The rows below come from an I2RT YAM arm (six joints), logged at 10 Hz.
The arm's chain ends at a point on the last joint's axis. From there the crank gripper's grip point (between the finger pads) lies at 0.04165 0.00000 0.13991 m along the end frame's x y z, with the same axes.
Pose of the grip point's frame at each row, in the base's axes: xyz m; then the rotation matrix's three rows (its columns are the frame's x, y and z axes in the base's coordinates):
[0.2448, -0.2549, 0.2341], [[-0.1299, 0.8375, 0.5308], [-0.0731, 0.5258, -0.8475], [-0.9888, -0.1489, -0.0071]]
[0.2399, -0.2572, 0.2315], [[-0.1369, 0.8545, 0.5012], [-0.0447, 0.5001, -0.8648], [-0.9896, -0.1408, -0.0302]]
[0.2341, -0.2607, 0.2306], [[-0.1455, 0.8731, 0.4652], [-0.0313, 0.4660, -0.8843], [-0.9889, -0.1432, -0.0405]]
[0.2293, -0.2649, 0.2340], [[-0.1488, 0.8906, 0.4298], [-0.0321, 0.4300, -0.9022], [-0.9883, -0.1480, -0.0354]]
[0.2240, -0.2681, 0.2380], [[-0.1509, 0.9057, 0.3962], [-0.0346, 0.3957, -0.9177], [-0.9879, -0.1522, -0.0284]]
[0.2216, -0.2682, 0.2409], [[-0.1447, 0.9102, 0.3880], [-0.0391, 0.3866, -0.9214], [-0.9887, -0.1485, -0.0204]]
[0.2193, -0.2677, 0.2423], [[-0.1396, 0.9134, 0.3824], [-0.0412, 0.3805, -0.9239], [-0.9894, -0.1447, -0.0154]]
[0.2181, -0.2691, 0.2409], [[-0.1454, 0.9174, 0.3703], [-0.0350, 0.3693, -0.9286], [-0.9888, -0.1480, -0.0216]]
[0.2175, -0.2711, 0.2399], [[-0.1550, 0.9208, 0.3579], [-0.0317, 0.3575, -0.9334], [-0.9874, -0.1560, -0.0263]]
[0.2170, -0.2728, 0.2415], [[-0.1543, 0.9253, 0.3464], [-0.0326, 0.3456, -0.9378], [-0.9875, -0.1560, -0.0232]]
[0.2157, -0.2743, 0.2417], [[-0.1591, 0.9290, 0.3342], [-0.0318, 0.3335, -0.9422], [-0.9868, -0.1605, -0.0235]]
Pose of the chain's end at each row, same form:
[0.1759, -0.1333, 0.2763], [[-0.1299, 0.8375, 0.5308], [-0.0731, 0.5258, -0.8475], [-0.9888, -0.1489, -0.0071]]
[0.1755, -0.1343, 0.2769], [[-0.1369, 0.8545, 0.5012], [-0.0447, 0.5001, -0.8648], [-0.9896, -0.1408, -0.0302]]
[0.1751, -0.1357, 0.2775], [[-0.1455, 0.8731, 0.4652], [-0.0313, 0.4660, -0.8843], [-0.9889, -0.1432, -0.0405]]
[0.1754, -0.1373, 0.2801], [[-0.1488, 0.8906, 0.4298], [-0.0321, 0.4300, -0.9022], [-0.9883, -0.1480, -0.0354]]
[0.1749, -0.1383, 0.2831], [[-0.1509, 0.9057, 0.3962], [-0.0346, 0.3957, -0.9177], [-0.9879, -0.1522, -0.0284]]
[0.1733, -0.1377, 0.2849], [[-0.1447, 0.9102, 0.3880], [-0.0391, 0.3866, -0.9214], [-0.9887, -0.1485, -0.0204]]
[0.1716, -0.1367, 0.2857], [[-0.1396, 0.9134, 0.3824], [-0.0412, 0.3805, -0.9239], [-0.9894, -0.1447, -0.0154]]
[0.1723, -0.1377, 0.2851], [[-0.1454, 0.9174, 0.3703], [-0.0350, 0.3693, -0.9286], [-0.9888, -0.1480, -0.0216]]
[0.1739, -0.1392, 0.2847], [[-0.1550, 0.9208, 0.3579], [-0.0317, 0.3575, -0.9334], [-0.9874, -0.1560, -0.0263]]
[0.1750, -0.1402, 0.2859], [[-0.1543, 0.9253, 0.3464], [-0.0326, 0.3456, -0.9378], [-0.9875, -0.1560, -0.0232]]
[0.1756, -0.1412, 0.2861], [[-0.1591, 0.9290, 0.3342], [-0.0318, 0.3335, -0.9422], [-0.9868, -0.1605, -0.0235]]

